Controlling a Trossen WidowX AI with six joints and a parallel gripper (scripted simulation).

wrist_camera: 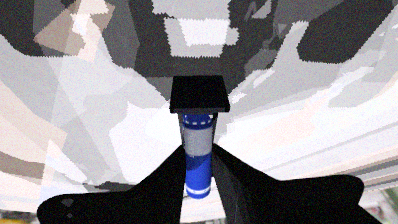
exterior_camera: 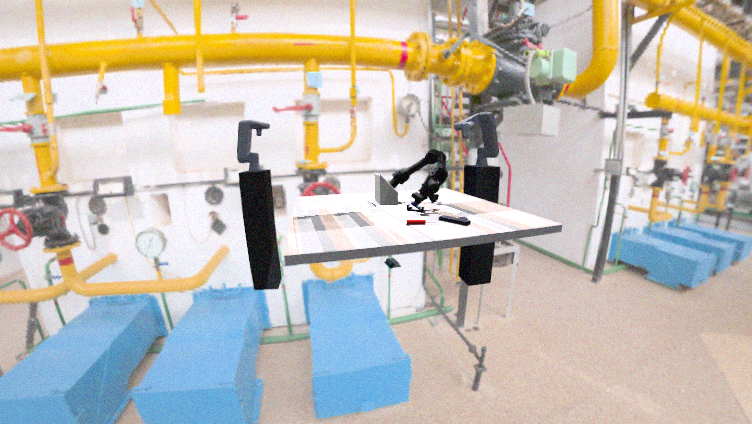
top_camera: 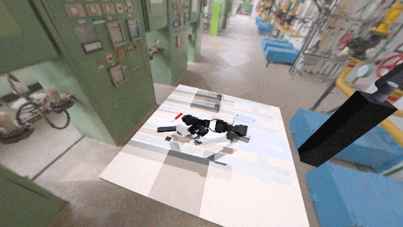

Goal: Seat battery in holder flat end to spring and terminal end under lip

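The battery lies right at my gripper tip. From my gripper tip the other things lie so: black square 240 mm ahead, 190 mm to the left, 20 mm below; then red-handled screwdriver 300 mm ahead, 50 mm to the right, 10 mm below.
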